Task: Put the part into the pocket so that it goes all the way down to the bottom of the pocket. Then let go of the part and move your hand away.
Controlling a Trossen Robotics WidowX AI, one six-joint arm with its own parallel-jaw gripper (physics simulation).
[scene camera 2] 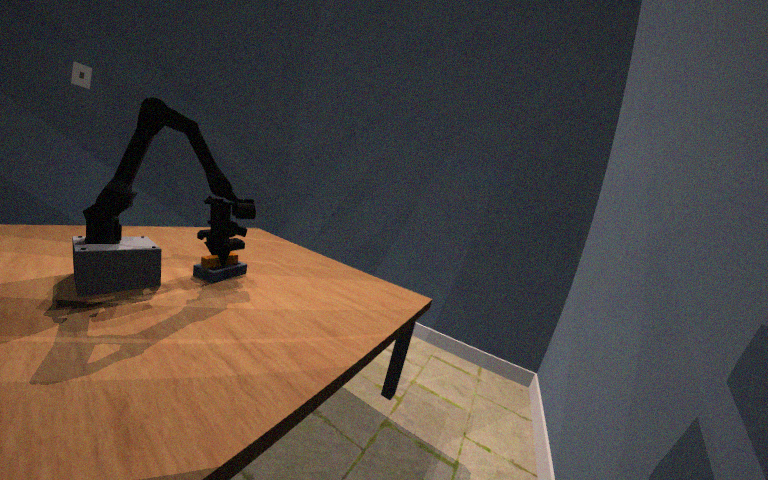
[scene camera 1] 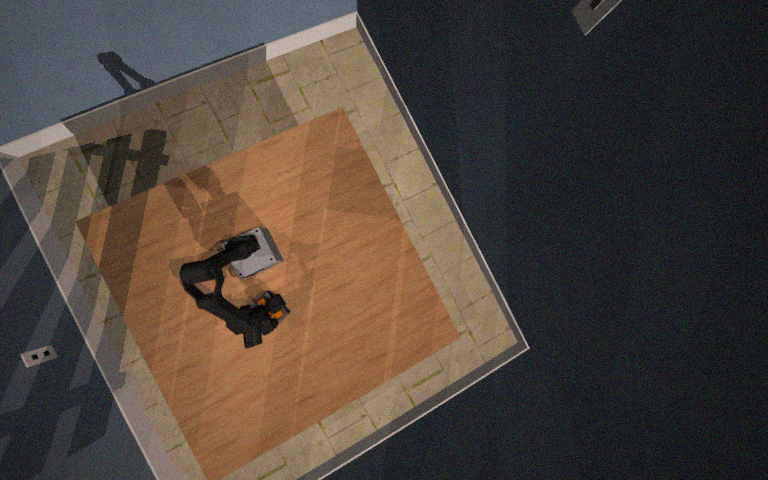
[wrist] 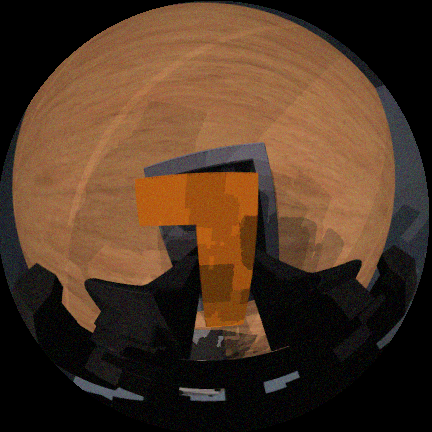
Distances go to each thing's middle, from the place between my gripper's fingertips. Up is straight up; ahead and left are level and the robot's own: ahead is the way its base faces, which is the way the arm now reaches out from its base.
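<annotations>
Pocket block [scene camera 2: 219, 273]: 20 mm below my hand. Orange L-shaped part [wrist: 223, 205]: 10 mm above my hand and 20 mm to the left of it.
</annotations>
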